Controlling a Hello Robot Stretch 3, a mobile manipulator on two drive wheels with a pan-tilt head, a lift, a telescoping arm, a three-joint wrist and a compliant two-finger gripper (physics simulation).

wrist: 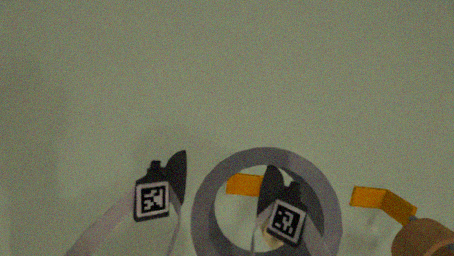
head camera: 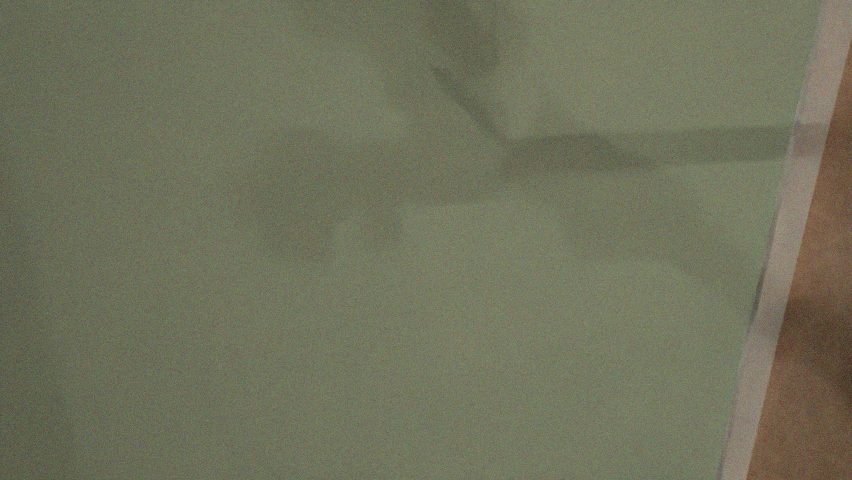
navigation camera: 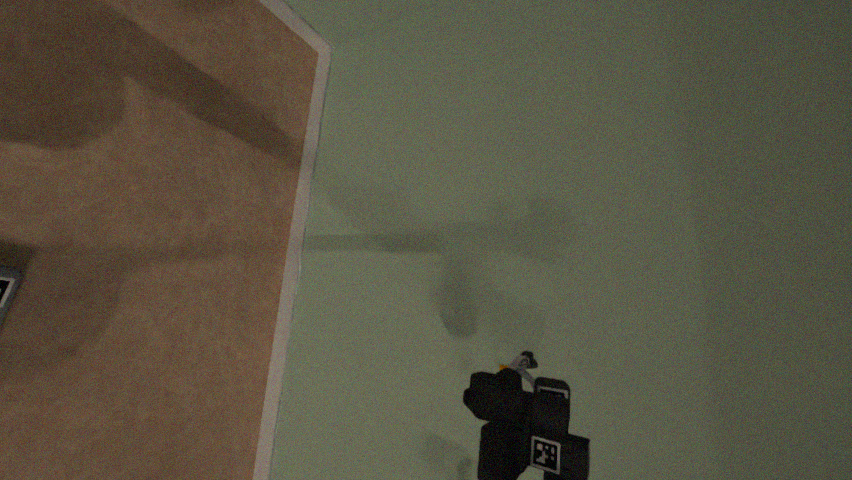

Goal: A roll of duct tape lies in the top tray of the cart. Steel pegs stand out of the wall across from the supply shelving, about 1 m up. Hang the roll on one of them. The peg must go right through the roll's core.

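Places are measured from the robot's base along level axes (x left, y back, z up), in metres.
Where they show: gripper, fingertip midpoint: (wrist: pixel 224 175) (navigation camera: pixel 528 379).
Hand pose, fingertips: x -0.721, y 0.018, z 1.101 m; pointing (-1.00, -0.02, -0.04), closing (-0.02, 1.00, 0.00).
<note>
Each offset is from my fingertips to the top centre of the thing. "spot": to the spot under its first point. Level surfaces: height alone.
The grey duct tape roll {spot: dz +0.028, dx +0.024, dy +0.026 m} (wrist: pixel 265 156) is in the lower middle of the wrist view, its open core facing the camera. My gripper (wrist: pixel 224 175) is shut on the roll's left wall, one finger outside it and the other in the core. The gripper (navigation camera: pixel 525 362) shows partly in the navigation view, behind the black wrist. Beyond the roll, an orange piece {spot: dz -0.104, dx -0.224, dy +0.034 m} (wrist: pixel 244 185) and a beige round end show through the core. A bent orange piece {spot: dz -0.097, dx -0.255, dy +0.310 m} (wrist: pixel 382 196) is to the right. No peg shows clearly as passing through the core. The cart does not show.
The green wall (head camera: pixel 417 357) (navigation camera: pixel 626 149) fills much of the head and navigation views. A pale baseboard (head camera: pixel 775 268) (navigation camera: pixel 290 280) meets the brown floor {dz -1.101 m} (head camera: pixel 804 417) (navigation camera: pixel 196 196). A brown cylinder {dz -0.088, dx -0.141, dy +0.331 m} (wrist: pixel 425 240) is at the wrist view's lower right. Shadows fall on the wall.
</note>
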